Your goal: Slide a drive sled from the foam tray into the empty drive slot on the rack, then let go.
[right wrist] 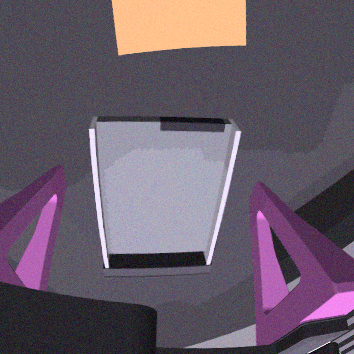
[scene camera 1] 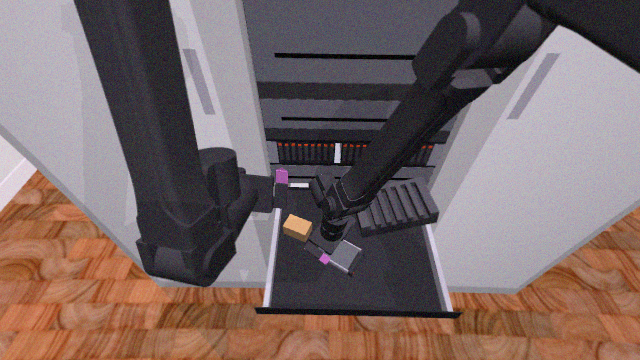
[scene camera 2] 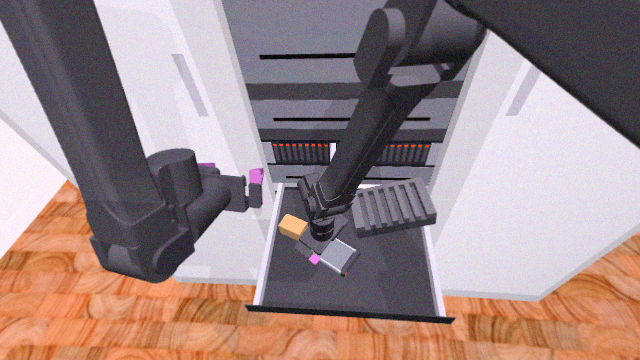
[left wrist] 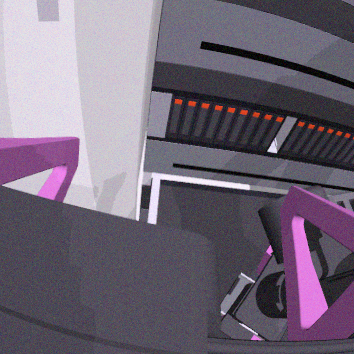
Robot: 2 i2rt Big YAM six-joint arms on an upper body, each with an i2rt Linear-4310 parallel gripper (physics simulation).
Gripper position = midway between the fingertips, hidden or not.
Note:
My left gripper (scene camera 2: pixel 238 168) is open, with nothing in its grasp. My right gripper (scene camera 2: pixel 321 243) is open and holds nothing. Also in view: a drive sled (scene camera 2: pixel 336 254). A foam tray (right wrist: pixel 322 211) rests on a pull-out shelf (scene camera 2: pixel 260 289). An orange block (right wrist: pixel 134 33) rests on the pull-out shelf. Further things: a cabinet (scene camera 1: pixel 204 23).
The drive sled is seen too in the right wrist view (right wrist: pixel 160 182) and in scene camera 1 (scene camera 1: pixel 343 256). My left gripper shows as well in scene camera 1 (scene camera 1: pixel 257 168) and in the left wrist view (left wrist: pixel 185 174). My right gripper shows as well in the right wrist view (right wrist: pixel 158 182). The left wrist view misses the orange block, which is hidden by my left gripper.

